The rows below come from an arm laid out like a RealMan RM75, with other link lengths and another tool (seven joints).
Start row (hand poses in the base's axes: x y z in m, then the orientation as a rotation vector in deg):
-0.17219 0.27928 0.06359 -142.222 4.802 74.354
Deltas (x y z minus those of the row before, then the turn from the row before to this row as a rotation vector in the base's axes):
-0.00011 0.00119 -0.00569 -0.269 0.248 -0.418
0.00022 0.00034 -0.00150 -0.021 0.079 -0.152
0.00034 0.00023 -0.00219 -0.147 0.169 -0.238
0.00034 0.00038 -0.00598 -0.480 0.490 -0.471
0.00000 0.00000 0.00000 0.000 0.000 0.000
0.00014 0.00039 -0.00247 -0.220 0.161 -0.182
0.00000 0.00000 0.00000 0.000 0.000 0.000
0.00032 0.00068 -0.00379 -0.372 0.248 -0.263
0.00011 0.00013 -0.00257 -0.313 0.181 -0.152
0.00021 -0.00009 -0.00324 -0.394 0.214 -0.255
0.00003 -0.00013 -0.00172 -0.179 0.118 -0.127
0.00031 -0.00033 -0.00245 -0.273 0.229 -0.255
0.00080 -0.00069 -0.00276 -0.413 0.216 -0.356
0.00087 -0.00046 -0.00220 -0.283 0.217 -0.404
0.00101 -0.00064 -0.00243 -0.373 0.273 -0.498
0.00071 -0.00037 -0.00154 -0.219 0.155 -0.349
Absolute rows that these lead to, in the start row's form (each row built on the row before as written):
-0.17230 0.28047 0.05790 -142.142 5.556 74.568
-0.17208 0.28081 0.05640 -142.055 5.776 74.611
-0.17174 0.28104 0.05421 -141.985 6.208 74.765
-0.17140 0.28142 0.04823 -141.902 7.230 75.311
-0.17140 0.28142 0.04823 -141.902 7.230 75.311
-0.17126 0.28181 0.04576 -141.915 7.642 75.495
-0.17126 0.28181 0.04576 -141.915 7.642 75.495
-0.17094 0.28249 0.04197 -141.966 8.280 75.792
-0.17083 0.28262 0.03940 -142.052 8.726 76.035
-0.17062 0.28253 0.03616 -142.142 9.364 76.297
-0.17059 0.28240 0.03444 -142.164 9.672 76.438
-0.17028 0.28207 0.03199 -142.141 10.229 76.689
-0.16948 0.28138 0.02923 -142.198 11.007 76.915
-0.16861 0.28092 0.02703 -142.124 11.751 77.092
-0.16760 0.28028 0.02460 -142.045 12.687 77.321
-0.16689 0.27991 0.02306 -141.975 13.304 77.425

